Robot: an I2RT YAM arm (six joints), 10 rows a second.
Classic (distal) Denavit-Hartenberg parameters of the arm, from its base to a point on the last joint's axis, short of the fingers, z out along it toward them. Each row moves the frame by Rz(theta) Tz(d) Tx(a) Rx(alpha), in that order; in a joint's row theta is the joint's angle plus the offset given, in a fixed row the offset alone. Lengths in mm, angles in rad.
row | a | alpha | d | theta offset
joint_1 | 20 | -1.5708 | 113.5 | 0
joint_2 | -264 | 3.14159 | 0 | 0
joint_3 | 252.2 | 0 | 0 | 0.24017
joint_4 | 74 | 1.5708 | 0 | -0.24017
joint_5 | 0 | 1.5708 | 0 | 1.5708
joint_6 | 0 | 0 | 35.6 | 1.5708
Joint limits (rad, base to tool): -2.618..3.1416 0..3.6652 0..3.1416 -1.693..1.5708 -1.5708..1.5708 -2.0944..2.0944
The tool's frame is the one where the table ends.
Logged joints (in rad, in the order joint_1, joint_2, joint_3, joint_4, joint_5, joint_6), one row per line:
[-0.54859, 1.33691, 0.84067, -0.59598, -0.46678, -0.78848]
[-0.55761, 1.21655, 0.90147, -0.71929, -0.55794, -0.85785]
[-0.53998, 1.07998, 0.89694, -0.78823, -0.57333, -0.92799]
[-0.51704, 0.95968, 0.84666, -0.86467, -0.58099, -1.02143]
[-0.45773, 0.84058, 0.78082, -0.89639, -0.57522, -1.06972]
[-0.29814, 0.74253, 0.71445, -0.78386, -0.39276, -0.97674]
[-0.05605, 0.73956, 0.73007, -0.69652, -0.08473, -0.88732]
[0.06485, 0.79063, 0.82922, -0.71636, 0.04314, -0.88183]
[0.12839, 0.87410, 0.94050, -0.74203, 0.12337, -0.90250]
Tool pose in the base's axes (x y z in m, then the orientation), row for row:
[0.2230, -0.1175, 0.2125, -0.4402, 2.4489, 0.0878]
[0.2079, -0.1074, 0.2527, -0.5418, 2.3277, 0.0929]
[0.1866, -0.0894, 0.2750, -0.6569, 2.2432, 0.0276]
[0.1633, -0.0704, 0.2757, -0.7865, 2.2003, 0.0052]
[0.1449, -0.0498, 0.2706, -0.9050, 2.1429, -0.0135]
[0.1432, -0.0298, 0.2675, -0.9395, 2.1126, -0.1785]
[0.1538, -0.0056, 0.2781, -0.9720, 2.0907, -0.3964]
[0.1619, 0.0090, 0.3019, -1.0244, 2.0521, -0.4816]
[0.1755, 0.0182, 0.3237, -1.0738, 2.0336, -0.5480]
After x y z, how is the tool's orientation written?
As a rotation vector, in radians.
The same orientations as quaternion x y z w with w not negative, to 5 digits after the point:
[-0.16750, 0.93182, 0.03341, 0.32021]
[-0.21079, 0.90562, 0.03614, 0.36621]
[-0.25861, 0.88312, 0.01087, 0.39127]
[-0.30970, 0.86641, 0.00205, 0.39169]
[-0.35716, 0.84570, -0.00533, 0.39649]
[-0.37135, 0.83503, -0.07055, 0.39981]
[-0.38251, 0.82276, -0.15600, 0.39041]
[-0.40277, 0.80684, -0.18935, 0.38849]
[-0.42032, 0.79602, -0.21451, 0.37904]

